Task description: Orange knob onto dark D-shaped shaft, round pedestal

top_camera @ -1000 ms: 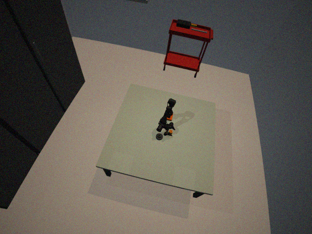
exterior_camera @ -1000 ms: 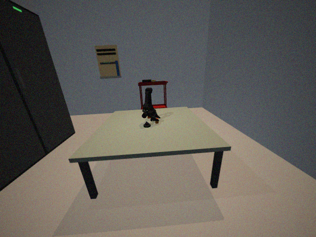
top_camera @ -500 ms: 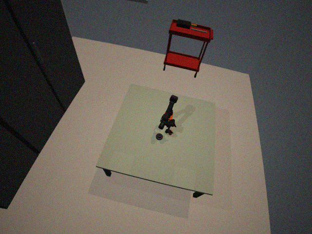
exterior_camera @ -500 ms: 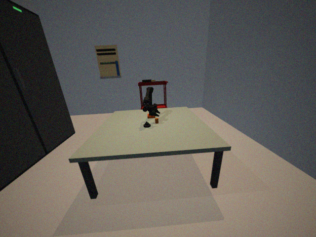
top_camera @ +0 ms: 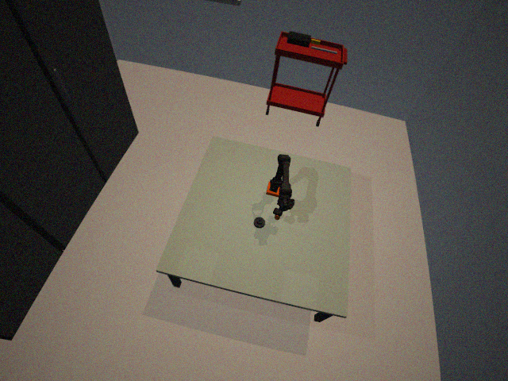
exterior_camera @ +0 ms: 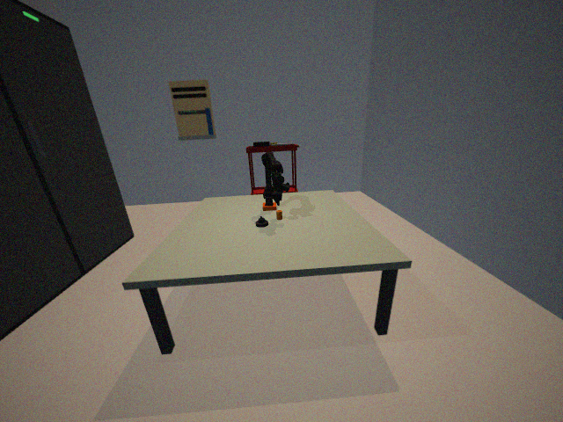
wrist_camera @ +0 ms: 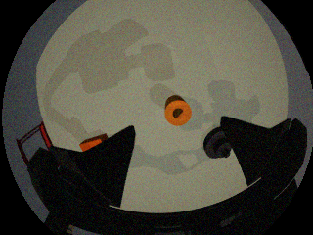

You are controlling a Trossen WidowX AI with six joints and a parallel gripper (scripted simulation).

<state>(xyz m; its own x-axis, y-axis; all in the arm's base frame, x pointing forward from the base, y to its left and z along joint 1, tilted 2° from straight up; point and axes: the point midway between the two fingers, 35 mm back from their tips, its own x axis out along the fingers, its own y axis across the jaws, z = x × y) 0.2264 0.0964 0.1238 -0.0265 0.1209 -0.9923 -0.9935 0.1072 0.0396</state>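
My gripper tip is now 90 mm above the orange knob and 10 mm to the left of it. Round my gripper tip: round pedestal 120 mm to the right, 100 mm ahead, 90 mm below.
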